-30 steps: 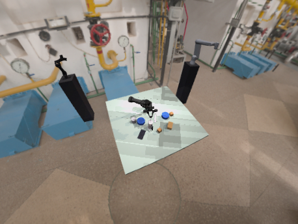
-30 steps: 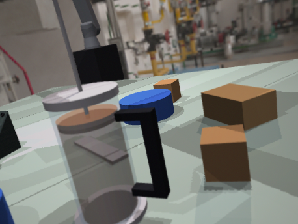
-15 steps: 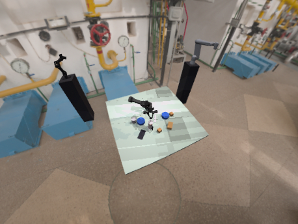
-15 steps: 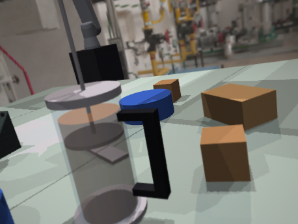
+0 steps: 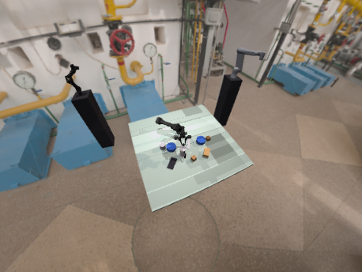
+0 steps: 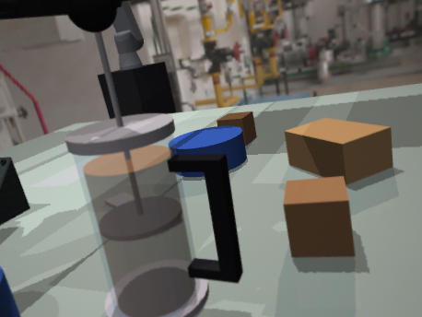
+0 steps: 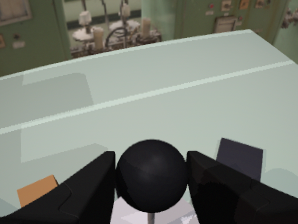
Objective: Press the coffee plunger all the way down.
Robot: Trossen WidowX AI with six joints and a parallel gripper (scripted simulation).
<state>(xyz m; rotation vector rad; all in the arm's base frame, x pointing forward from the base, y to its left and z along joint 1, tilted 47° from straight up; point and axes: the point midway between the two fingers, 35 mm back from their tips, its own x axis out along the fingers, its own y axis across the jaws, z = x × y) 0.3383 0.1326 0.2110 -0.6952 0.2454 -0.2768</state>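
The coffee press lies 11 cm below my gripper tip. From my gripper tip the other things lie so: tan box (4 cm ahead, 29 cm to the left, 20 cm below); then grey cylinder (18 cm behind, 21 cm to the right, 19 cm below).
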